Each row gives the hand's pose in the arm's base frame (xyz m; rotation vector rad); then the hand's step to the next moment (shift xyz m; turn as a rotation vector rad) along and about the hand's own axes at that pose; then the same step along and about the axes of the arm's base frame.
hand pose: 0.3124 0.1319 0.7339 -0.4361 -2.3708 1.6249
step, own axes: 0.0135 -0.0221 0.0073 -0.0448 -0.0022 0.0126
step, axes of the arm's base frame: -0.0176 -0.0088 0.0184 0.0369 -0.0283 -0.0035
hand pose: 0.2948 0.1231 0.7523 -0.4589 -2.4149 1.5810
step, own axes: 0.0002 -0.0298 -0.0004 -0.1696 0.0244 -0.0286
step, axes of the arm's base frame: -0.0042 -0.0107 0.0275 0.1706 -0.0300 -0.0130
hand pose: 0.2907 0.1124 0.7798 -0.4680 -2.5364 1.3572
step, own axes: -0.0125 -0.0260 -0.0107 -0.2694 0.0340 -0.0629
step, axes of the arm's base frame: 0.0108 -0.0101 0.0270 0.2762 -0.0368 -0.0071
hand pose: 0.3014 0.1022 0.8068 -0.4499 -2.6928 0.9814
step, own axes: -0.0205 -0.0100 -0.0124 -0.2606 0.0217 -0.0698
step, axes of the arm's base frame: 0.0209 -0.0075 0.0134 0.2678 -0.0385 0.0072
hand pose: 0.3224 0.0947 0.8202 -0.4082 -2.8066 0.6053
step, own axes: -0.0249 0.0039 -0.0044 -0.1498 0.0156 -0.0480
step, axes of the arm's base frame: 0.0253 -0.0029 -0.0021 0.1569 -0.0166 0.0097
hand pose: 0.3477 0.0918 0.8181 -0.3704 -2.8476 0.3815
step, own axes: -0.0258 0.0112 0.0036 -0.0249 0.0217 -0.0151
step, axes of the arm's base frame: 0.0256 0.0024 -0.0119 0.0321 0.0167 0.0028
